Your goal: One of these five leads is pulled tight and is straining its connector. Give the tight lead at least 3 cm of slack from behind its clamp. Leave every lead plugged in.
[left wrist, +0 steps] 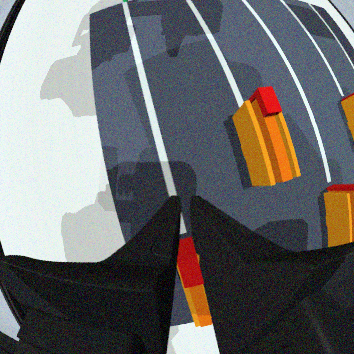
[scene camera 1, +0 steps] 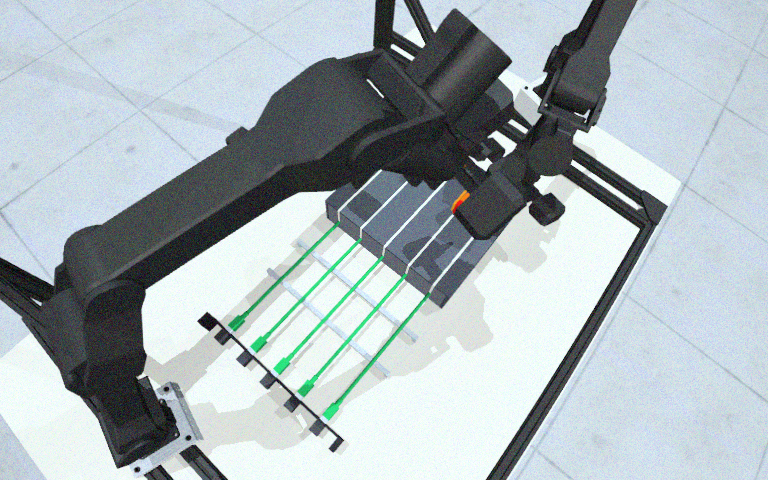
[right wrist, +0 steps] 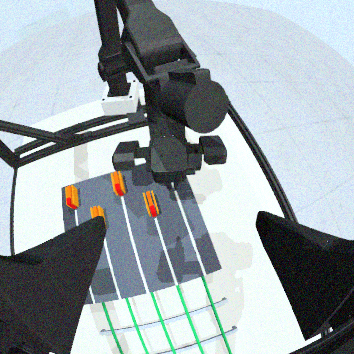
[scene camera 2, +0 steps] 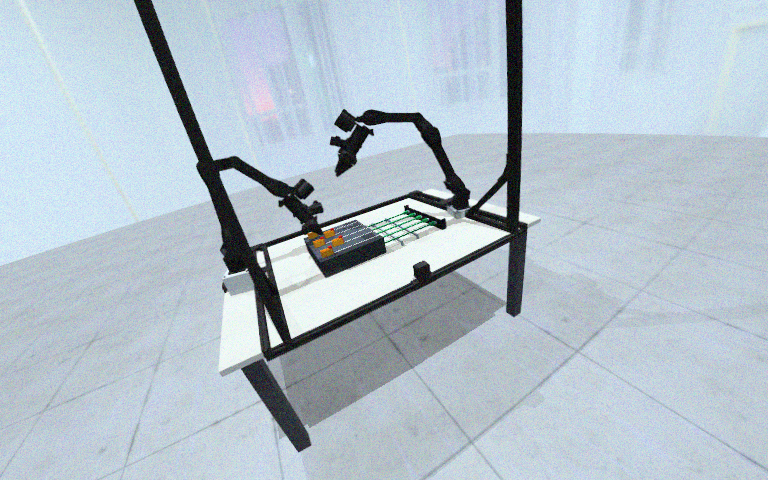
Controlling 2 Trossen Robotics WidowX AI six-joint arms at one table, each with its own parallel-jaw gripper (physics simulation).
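Frame: origin at the left arm's base, x up, y left, z back, level; millimetres.
Seen in the pictures: left gripper, fingertip midpoint: (left wrist: 183,203) (right wrist: 172,188) (scene camera 2: 322,233); right gripper, fingertip midpoint: (scene camera 1: 472,165) (right wrist: 182,222) (scene camera 2: 336,174); left arm's base at its link origin: (scene camera 1: 551,94) (right wrist: 118,89) (scene camera 2: 239,268); right arm's base at its link origin: (scene camera 1: 152,428) (scene camera 2: 461,207).
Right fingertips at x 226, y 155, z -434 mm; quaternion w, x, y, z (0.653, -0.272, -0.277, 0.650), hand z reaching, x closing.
Offsets run from my right fingertips to a thing's top centre. "pt": to the spot under its first point.
My left gripper (scene camera 2: 318,231) (left wrist: 183,203) is shut on the clamp {pt dy -5, dx -206, dz +141 mm} (left wrist: 191,265) of the outermost lead (scene camera 1: 390,339) (left wrist: 145,85) (right wrist: 189,230), which lies rightmost in scene camera 1. The clamp is orange with a red block and shows between the fingers; the lead runs out past the fingertips. The wrist hides that clamp in scene camera 1. Its green end sits at its connector {pt dy +123, dx -272, dz -288 mm} (scene camera 1: 329,410). The other four leads run straight over the dark box (scene camera 1: 346,195) (scene camera 2: 356,257); the lead beside it has a clamp {dy -42, dx -212, dz +87 mm} (left wrist: 265,140) (right wrist: 151,203). My right gripper (scene camera 2: 341,169) (right wrist: 182,222) is open and empty, high above the box.
A black connector strip {pt dy -99, dx -268, dz -386 mm} (scene camera 1: 207,322) stands at the far end of the green lead parts, with the green plugs at it. Two thin grey rods (scene camera 1: 407,332) (scene camera 1: 384,370) cross the leads. The right arm reaches high over the box. A black frame (scene camera 1: 566,362) borders the table.
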